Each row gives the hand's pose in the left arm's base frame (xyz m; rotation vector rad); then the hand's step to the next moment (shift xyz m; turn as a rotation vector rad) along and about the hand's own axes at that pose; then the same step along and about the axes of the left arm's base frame.
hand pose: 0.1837 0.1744 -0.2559 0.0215 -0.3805 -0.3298
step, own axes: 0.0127 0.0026 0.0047 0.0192 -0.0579 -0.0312
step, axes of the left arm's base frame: 0.0102 -0.0014 0.0092 0.0102 -0.0622 -0.0268
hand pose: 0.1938 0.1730 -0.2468 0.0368 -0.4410 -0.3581
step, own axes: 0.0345 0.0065 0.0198 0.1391 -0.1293 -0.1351
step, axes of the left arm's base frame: 0.0228 -0.0050 0.0328 0.1317 -0.1751 -0.0795
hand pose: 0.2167 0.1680 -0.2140 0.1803 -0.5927 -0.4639
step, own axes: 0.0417 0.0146 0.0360 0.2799 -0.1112 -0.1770
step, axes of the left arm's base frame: 0.0151 -0.0079 0.0544 0.2653 -0.2239 -0.0387
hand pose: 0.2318 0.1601 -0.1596 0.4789 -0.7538 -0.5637
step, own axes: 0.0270 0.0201 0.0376 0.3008 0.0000 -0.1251
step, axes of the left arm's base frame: -0.0058 -0.0095 0.0492 0.2726 -0.1640 0.0702
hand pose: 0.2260 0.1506 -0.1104 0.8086 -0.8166 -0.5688
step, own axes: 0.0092 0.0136 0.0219 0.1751 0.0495 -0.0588
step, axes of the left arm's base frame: -0.0106 -0.0076 0.0241 0.1541 -0.0727 0.0868
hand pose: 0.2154 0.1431 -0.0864 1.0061 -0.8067 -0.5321
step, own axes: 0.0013 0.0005 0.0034 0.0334 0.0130 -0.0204
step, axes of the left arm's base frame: -0.0019 -0.0025 0.0019 0.0368 -0.0074 0.0170
